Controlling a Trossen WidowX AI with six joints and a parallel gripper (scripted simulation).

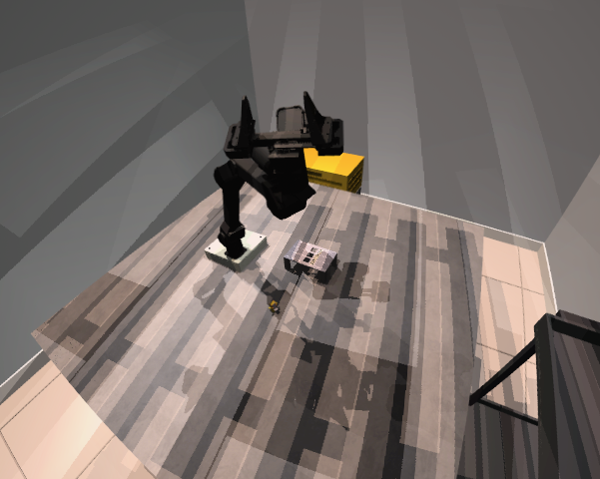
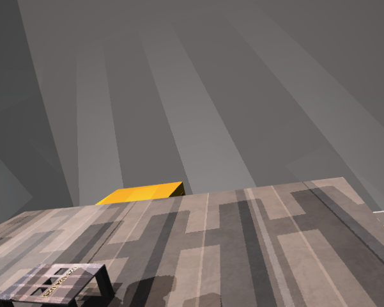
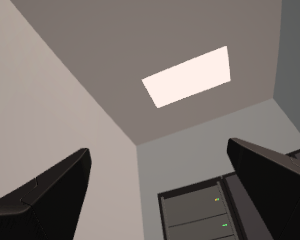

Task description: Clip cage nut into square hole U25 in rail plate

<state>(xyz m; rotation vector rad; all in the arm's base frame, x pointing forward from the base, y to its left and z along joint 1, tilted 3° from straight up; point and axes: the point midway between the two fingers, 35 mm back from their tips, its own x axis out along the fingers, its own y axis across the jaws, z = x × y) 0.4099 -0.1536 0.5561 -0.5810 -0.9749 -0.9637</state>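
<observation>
The cage nut is 63 cm below my gripper tip, 13 cm behind it and 5 cm to the left of it.
</observation>
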